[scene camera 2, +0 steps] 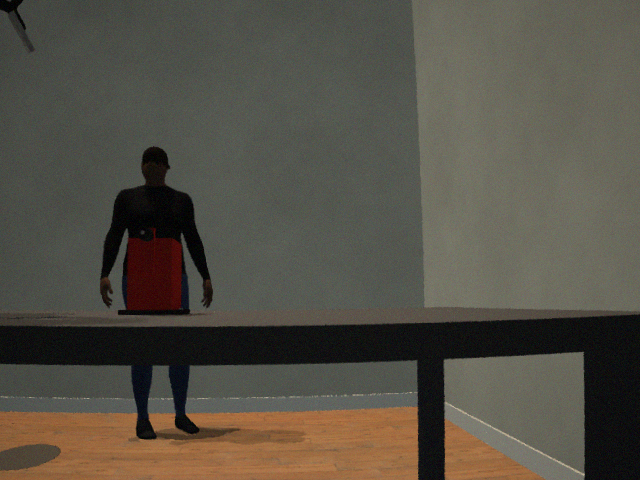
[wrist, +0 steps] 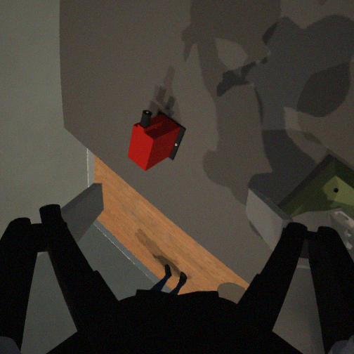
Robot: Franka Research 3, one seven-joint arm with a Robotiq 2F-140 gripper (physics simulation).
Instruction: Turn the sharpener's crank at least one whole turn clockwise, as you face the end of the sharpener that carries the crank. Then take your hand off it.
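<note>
The red sharpener [scene camera 2: 153, 273] [wrist: 145, 150] stands upright on its dark base plate near the table's edge. The crank's black knob [scene camera 2: 146, 235] [wrist: 146, 118] is at the top of the sharpener, at its upper left in the scene view and pointing up in the wrist view. The rest of the crank is hard to make out in the dim light. My gripper [wrist: 175, 199] is wide open and empty, above the table and apart from the sharpener, which lies beyond the fingertips in the wrist view. In the scene view, part of one finger shows high at the top left corner.
The table [scene camera 2: 310, 345] [wrist: 115, 65] carries the sharpener and dark arm shadows. A green tray or box [wrist: 320, 187] is at the right of the wrist view, partly behind a finger. A person in black and blue [scene camera 2: 155, 206] stands beyond the table, behind the sharpener in the scene view.
</note>
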